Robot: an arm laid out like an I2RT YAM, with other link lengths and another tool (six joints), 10 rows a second.
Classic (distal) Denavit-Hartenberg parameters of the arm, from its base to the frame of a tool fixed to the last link. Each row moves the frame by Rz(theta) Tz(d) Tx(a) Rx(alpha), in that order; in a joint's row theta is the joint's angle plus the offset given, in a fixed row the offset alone. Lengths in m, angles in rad.
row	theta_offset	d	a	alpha
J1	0	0.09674	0.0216	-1.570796
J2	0	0	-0.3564	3.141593
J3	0.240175	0	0.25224	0
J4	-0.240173	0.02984	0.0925	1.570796
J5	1.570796	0.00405	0	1.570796
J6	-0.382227	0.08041	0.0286	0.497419
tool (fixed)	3.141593	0.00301	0	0
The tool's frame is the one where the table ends.
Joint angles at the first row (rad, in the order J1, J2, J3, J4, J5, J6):
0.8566 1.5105 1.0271 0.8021 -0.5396 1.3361
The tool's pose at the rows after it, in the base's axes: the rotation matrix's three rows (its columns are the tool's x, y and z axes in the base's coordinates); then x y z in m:
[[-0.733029 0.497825 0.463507], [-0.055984 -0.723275 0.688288], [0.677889 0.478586 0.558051]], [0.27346 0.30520 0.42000]
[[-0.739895 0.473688 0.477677], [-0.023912 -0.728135 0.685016], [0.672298 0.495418 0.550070]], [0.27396 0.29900 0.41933]
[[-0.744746 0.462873 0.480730], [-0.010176 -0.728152 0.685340], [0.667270 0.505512 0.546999]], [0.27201 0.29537 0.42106]
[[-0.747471 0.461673 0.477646], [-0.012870 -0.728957 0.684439], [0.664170 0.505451 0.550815]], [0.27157 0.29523 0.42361]
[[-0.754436 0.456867 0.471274], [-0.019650 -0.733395 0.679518], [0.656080 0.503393 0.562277]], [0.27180 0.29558 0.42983]
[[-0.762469 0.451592 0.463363], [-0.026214 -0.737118 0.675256], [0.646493 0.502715 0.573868]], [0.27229 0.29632 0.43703]
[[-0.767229 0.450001 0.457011], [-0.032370 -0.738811 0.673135], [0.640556 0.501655 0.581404]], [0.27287 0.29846 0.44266]
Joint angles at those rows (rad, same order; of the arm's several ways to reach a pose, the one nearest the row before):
0.8501 1.4857 1.0080 0.7849 -0.5228 1.3182
0.8433 1.4689 1.0027 0.7529 -0.5083 1.2915
0.8429 1.4540 1.0027 0.7280 -0.5022 1.2758
0.8433 1.4521 1.0084 0.7246 -0.5033 1.2747
0.8433 1.4521 1.0241 0.7223 -0.5045 1.2732
0.8433 1.4532 1.0447 0.7158 -0.5068 1.2697
0.8455 1.4578 1.0649 0.7090 -0.5079 1.2682

